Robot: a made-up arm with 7 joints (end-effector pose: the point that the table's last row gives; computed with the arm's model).
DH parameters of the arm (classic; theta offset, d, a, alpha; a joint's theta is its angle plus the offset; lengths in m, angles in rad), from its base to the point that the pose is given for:
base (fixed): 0 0.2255 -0.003 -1.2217
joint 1: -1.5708 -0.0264 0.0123 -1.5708
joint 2: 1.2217 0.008 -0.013 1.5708
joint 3: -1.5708 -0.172 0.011 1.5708
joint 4: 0 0.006 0.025 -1.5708
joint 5: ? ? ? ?
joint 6: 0 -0.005 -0.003 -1.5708
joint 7: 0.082 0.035 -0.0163 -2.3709
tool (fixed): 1.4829 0.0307 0 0
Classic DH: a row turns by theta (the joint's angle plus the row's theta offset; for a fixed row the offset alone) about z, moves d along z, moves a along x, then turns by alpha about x.
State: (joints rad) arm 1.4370 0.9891 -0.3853 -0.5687 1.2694 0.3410 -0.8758
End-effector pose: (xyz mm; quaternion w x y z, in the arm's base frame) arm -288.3 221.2 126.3 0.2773 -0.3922 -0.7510 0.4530
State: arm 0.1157 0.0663 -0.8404 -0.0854 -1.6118 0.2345 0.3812
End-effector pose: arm -85.1 14.4 -189.9 0.1684 -0.9275 0.1022 0.3178
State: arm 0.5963 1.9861 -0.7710 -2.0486 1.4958 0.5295 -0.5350
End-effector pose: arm 85.7 90.3 67.1 0.0613 0.7421 0.4652 -0.4786
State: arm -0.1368 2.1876 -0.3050 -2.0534 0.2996 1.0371 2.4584
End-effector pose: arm 220.4 27.2 277.7 0.7006 0.2873 0.4978 0.4228
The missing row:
joint 5: 0 -0.258 -0.007 1.5708
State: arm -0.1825 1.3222 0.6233 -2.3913 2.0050 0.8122 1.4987
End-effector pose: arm 127.2 11.4 404.4 0.7775 0.1963 0.3913 -0.4515
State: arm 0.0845 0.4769 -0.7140 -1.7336 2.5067 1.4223 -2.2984
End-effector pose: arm 172.3 -51.7 8.9 0.7434 0.4279 -0.4556 -0.2381
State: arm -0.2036 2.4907 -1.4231 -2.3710 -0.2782 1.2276 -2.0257
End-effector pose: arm 40.6 98.3 157.7 0.7777 -0.1832 0.4063 0.4433
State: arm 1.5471 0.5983 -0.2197 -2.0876 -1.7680 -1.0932 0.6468
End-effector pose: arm -83.1 38.6 17.7 0.3924 0.7999 -0.1263 -0.4362
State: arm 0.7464 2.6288 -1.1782 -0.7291 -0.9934 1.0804 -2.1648
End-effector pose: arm 150.4 264.8 419.9 0.3869 0.7563 0.2826 0.4456
